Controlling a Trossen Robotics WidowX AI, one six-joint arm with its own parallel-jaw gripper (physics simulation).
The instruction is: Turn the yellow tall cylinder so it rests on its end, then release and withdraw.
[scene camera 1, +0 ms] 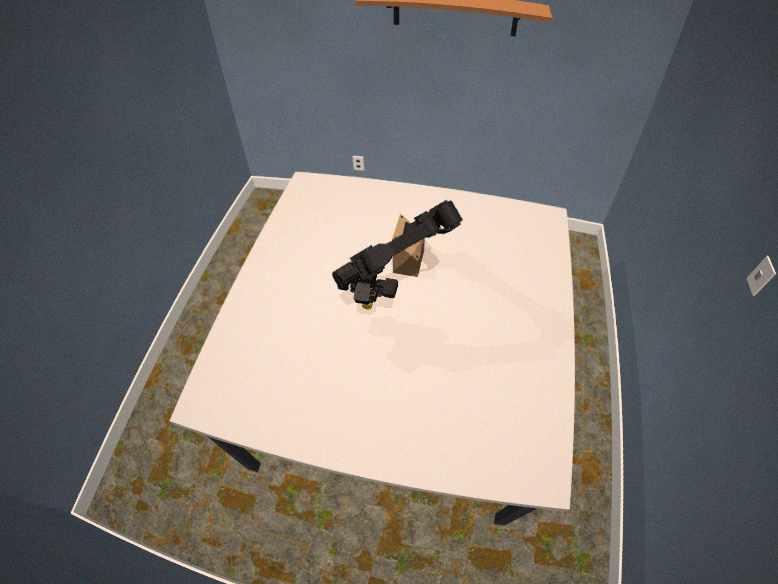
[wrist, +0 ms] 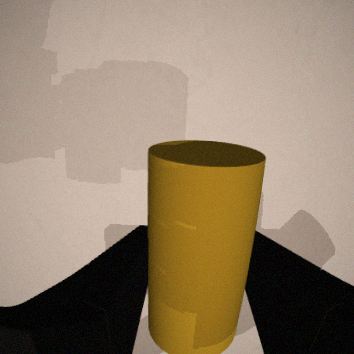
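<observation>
The yellow tall cylinder (wrist: 202, 245) stands large in the wrist view between two black fingers, its dark end face toward the top of the view. In the scene view a small part of the yellow cylinder (scene camera 1: 367, 306) shows at the edge of the gripper, the rest hidden beneath it. My gripper (wrist: 195, 238) is shut on the cylinder, one finger against each side. The gripper body hides the fingertips in the scene view. Whether the cylinder touches the table is hard to tell.
A brown wooden block-like object (scene camera 1: 407, 262) with slanted faces lies behind the gripper, partly under the arm (scene camera 1: 411, 236). The white table (scene camera 1: 377, 402) carries the arm's shadow to the right. An orange shelf (scene camera 1: 458, 6) is on the back wall.
</observation>
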